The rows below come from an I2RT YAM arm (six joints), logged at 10 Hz.
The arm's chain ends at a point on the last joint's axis. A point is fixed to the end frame.
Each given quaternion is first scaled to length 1.
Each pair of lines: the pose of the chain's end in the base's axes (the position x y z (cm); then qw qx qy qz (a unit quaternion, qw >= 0)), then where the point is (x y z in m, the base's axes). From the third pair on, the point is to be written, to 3 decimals.
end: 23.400 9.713 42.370 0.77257 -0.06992 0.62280 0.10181
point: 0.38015 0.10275 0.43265
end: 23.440 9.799 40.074 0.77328 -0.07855 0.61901 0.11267
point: 0.38027 0.10768 0.41071
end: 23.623 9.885 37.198 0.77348 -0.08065 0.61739 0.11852
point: 0.382 0.110 0.382
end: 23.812 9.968 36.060 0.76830 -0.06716 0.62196 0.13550
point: 0.384 0.112 0.369
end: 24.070 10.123 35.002 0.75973 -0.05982 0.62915 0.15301
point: 0.386 0.116 0.355
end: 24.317 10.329 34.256 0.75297 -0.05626 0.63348 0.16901
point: 0.389 0.121 0.345
